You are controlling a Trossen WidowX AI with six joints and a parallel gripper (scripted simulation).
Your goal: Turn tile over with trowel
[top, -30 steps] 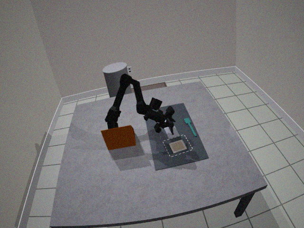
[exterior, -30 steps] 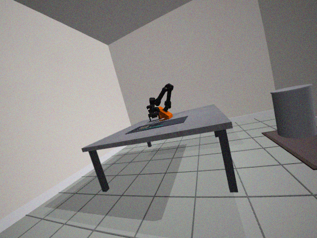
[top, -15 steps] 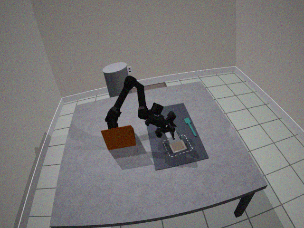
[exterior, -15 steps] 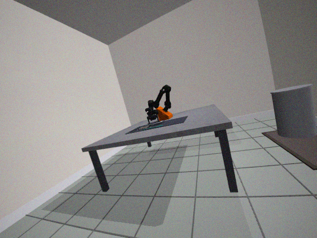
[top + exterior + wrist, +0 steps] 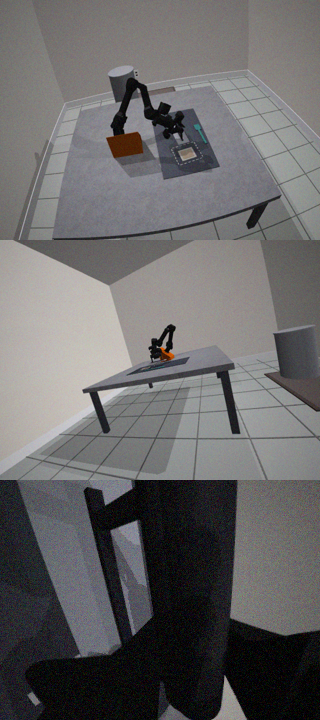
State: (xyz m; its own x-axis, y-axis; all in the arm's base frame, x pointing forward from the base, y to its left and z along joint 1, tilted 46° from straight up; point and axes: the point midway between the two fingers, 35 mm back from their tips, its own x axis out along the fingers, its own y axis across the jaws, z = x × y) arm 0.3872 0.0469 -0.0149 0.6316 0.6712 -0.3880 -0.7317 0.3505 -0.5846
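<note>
Now: gripper tip 11 cm above the dark mat, 2 cm to the right of it and 2 cm past it. Also, from my gripper tip: teal trowel 12 cm ahead, 9 cm below, 6 cm to the left; then beige square tile 14 cm to the right, 9 cm below, 1 cm ahead.
</note>
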